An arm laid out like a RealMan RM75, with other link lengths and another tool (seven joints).
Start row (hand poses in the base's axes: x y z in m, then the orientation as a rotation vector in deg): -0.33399, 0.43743, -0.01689, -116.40, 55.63, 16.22
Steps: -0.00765, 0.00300, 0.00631, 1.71, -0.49, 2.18; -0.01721, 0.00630, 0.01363, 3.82, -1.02, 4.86; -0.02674, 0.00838, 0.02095, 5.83, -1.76, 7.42; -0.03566, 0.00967, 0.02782, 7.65, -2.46, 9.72; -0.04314, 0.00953, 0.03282, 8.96, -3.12, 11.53; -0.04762, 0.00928, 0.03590, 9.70, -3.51, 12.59; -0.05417, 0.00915, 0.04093, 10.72, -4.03, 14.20; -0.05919, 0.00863, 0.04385, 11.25, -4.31, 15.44
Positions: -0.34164, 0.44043, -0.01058, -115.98, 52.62, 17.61; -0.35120, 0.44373, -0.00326, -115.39, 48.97, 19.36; -0.36073, 0.44581, 0.00406, -114.75, 45.36, 20.76; -0.36965, 0.44710, 0.01093, -114.10, 42.10, 21.96; -0.37713, 0.44696, 0.01593, -113.66, 39.51, 22.73; -0.38161, 0.44671, 0.01901, -113.41, 38.00, 23.16; -0.38816, 0.44658, 0.02404, -113.12, 35.79, 23.84; -0.39318, 0.44606, 0.02696, -113.12, 34.23, 24.38
